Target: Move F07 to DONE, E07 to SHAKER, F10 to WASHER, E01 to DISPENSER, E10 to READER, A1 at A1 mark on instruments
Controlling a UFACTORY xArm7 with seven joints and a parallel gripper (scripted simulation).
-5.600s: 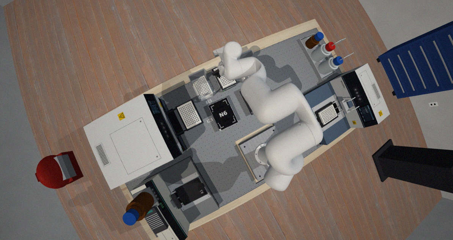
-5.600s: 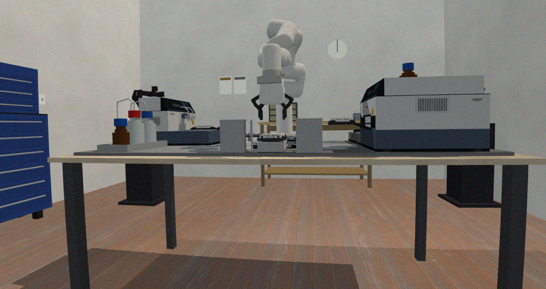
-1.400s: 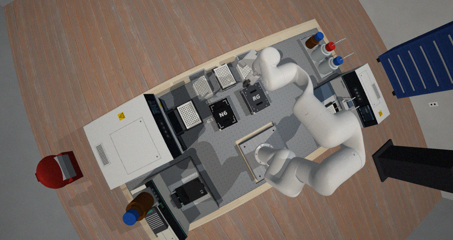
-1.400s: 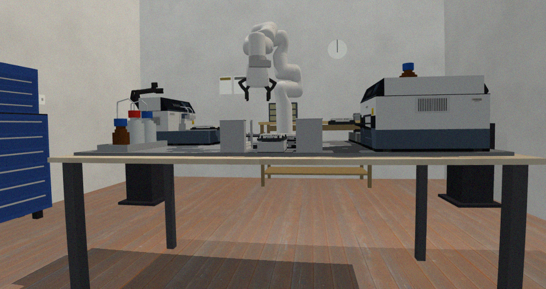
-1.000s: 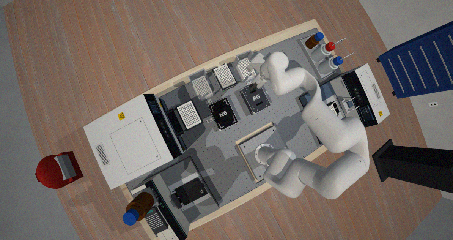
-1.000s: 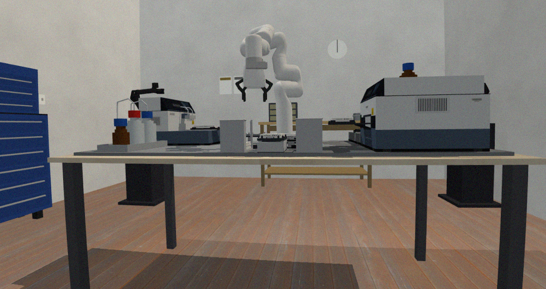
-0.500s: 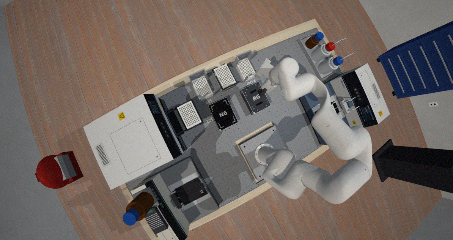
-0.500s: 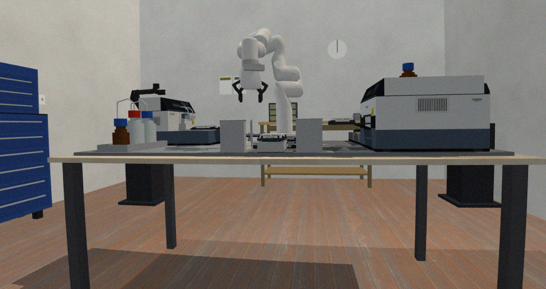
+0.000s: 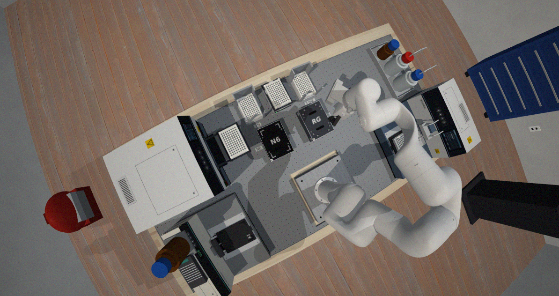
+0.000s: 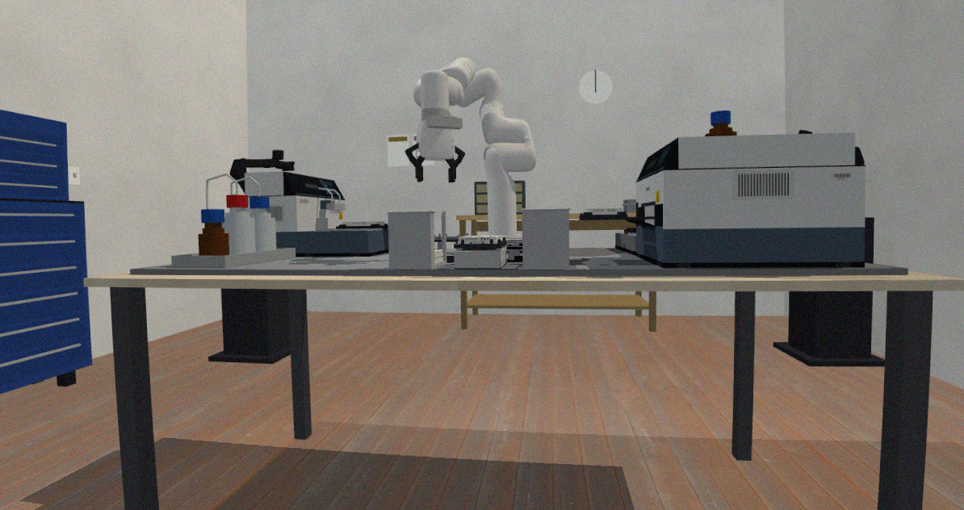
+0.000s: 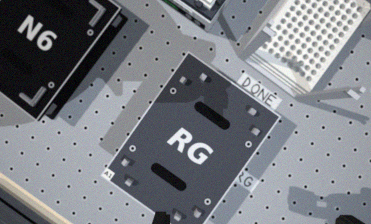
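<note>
Right now my hand is 30 cm past the washer nest, 33 cm to the left of it and 13 cm above it. Round my hand: black recovery nest N6: 1 cm ahead, 26 cm to the left, 19 cm below; then regrip nest RG: 1 cm ahead, 4 cm to the left, 17 cm below; then A1 mark: 7 cm behind, 10 cm to the left, 16 cm below.
</note>
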